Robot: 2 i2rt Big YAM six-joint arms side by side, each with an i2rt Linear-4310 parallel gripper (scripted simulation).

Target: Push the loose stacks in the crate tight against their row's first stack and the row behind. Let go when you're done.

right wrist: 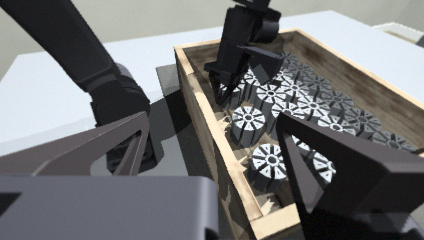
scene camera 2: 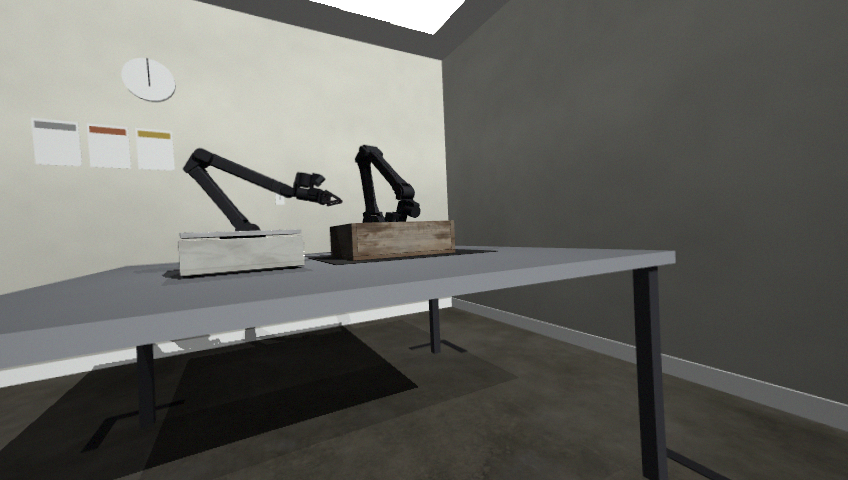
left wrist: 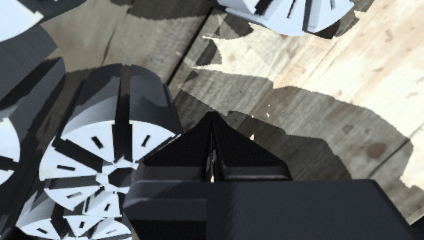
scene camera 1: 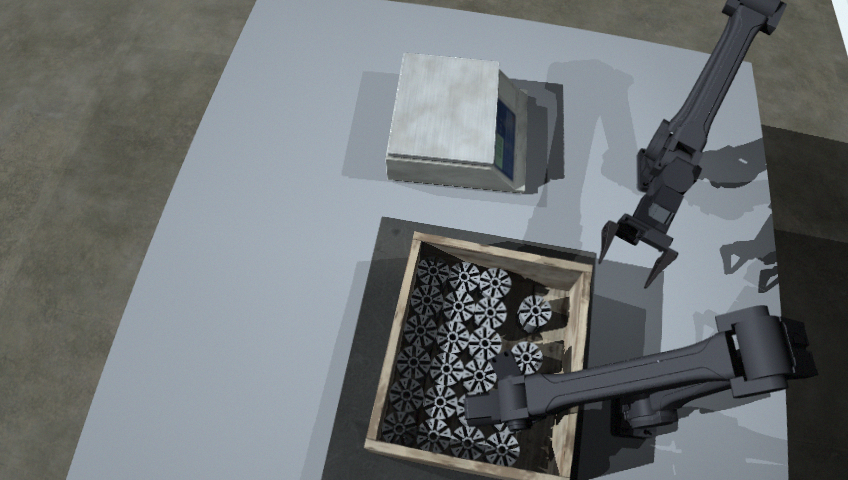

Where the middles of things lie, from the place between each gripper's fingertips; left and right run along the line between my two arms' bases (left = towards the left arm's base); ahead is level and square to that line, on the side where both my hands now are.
Now: left hand 12 cm short of the wooden crate [scene camera 1: 566,285], 7 cm to the left of it and 1 cm above it.
The wooden crate lies 22 cm below my right hand [scene camera 1: 622,275], 21 cm ahead of it and 17 cm to the left of it.
